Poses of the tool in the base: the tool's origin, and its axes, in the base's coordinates. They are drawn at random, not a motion.
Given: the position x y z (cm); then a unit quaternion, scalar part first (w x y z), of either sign.
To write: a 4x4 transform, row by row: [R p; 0 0 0 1], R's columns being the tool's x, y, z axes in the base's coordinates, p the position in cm. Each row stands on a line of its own. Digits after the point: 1 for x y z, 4 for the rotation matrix.
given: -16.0 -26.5 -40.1 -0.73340 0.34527 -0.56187 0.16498
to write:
0.3142 -0.1460 0.9381 -16.0
-0.6300 0.7071 0.3210 -26.5
-0.7102 -0.6918 0.1302 -40.1
0 0 0 1

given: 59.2 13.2 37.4 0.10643 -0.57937 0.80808 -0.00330
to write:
-0.3060 -0.9357 0.1758 59.2
-0.9371 0.3286 0.1180 13.2
-0.1682 -0.1287 -0.9773 37.4
0 0 0 1

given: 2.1 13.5 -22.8 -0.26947 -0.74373 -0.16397 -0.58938
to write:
0.2515 -0.0737 0.9650 2.1
0.5615 -0.8010 -0.2075 13.5
0.7883 0.5941 -0.1600 -22.8
0 0 0 1

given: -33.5 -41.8 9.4 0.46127 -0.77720 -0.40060 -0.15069
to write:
0.6336 0.7617 -0.1353 -33.5
0.4837 -0.2535 0.8377 -41.8
0.6038 -0.5963 -0.5290 9.4
0 0 0 1

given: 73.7 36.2 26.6 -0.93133 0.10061 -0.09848 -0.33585
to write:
0.7550 -0.6454 0.1159 73.7
0.6058 0.7542 0.2536 36.2
-0.2510 -0.1213 0.9604 26.6
0 0 0 1

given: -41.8 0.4 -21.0 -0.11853 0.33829 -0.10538 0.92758
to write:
-0.7430 0.1486 0.6526 -41.8
-0.2912 -0.9497 -0.1153 0.4
0.6026 -0.2757 0.7489 -21.0
0 0 0 1

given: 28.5 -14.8 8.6 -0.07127 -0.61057 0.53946 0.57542
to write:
-0.2443 -0.5767 -0.7796 28.5
-0.7408 -0.4078 0.5338 -14.8
-0.6258 0.7079 -0.3276 8.6
0 0 0 1

